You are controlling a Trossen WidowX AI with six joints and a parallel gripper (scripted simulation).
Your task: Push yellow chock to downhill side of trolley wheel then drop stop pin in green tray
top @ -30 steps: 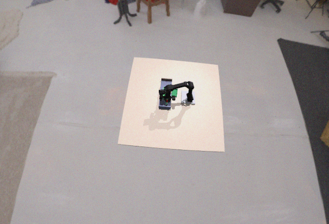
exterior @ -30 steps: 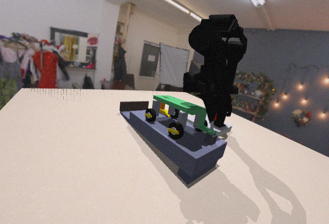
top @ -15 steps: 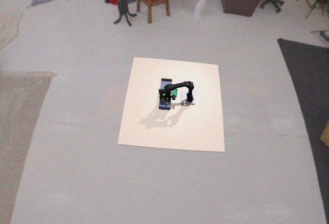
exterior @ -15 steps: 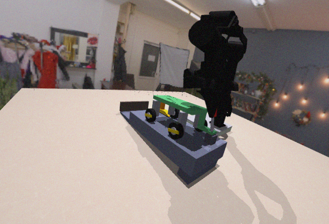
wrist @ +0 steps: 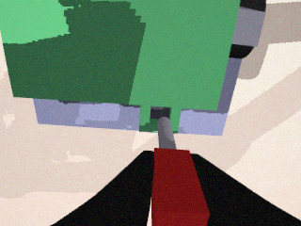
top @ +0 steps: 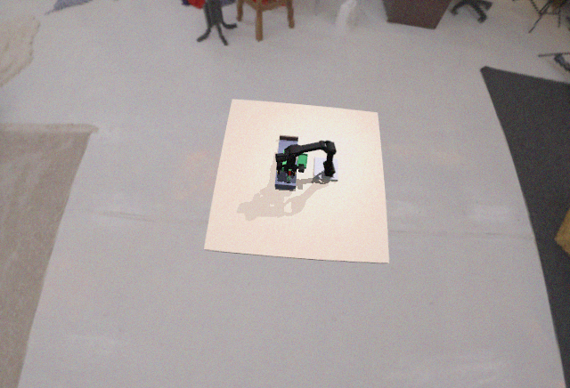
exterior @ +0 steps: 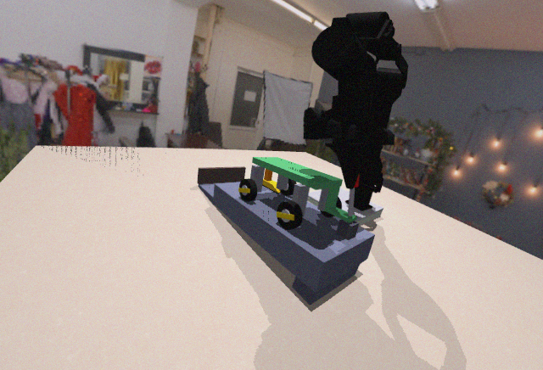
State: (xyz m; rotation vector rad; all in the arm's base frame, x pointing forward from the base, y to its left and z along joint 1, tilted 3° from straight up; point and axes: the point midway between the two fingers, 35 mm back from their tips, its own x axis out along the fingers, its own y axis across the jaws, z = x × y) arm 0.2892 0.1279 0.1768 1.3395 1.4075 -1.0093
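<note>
Right now my gripper tip is 8 cm past the green tray, 21 cm to the left of it and 17 cm above it. Also, from my gripper tip: green-decked trolley (3 cm ahead, 11 cm to the right, 5 cm below); then red-headed stop pin (right at my gripper tip); then blue-grey ramp (3 cm ahead, 11 cm to the right, 12 cm below).
</note>
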